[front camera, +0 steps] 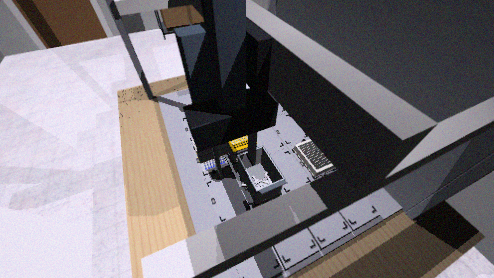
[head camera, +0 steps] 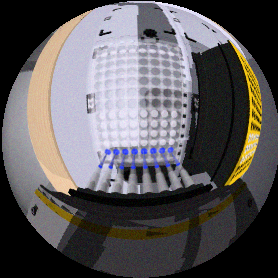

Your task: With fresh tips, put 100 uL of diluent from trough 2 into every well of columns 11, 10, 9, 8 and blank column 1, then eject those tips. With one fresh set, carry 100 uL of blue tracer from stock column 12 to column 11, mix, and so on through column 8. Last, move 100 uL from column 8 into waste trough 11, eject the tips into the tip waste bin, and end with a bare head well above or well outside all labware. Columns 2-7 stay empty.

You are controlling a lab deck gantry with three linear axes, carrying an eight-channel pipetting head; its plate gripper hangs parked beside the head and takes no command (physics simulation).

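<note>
The clear 96-well plate (front camera: 215,164) (head camera: 117,90) lies under the head. In the head view, a row of blue wells (head camera: 134,151) runs across its lower end. The head's tips (head camera: 145,175) reach down to this row, with blue inside their lower parts; how deep they sit I cannot tell. The yellow tip rack (front camera: 239,144) (head camera: 254,117) stands beside the plate. The tip waste bin (front camera: 272,187) holds loose white tips. A reservoir with narrow troughs (front camera: 314,157) stands at the right. My plate gripper (front camera: 235,155) hangs parked, its fingers apart and empty.
The grey front gantry beam (front camera: 260,215) crosses the foreground. A large dark panel (front camera: 330,85) stands behind the deck's right side. A wooden border (front camera: 145,175) (head camera: 40,105) runs along the deck's left edge. The dark gantry column hides much of the deck's back in the front view.
</note>
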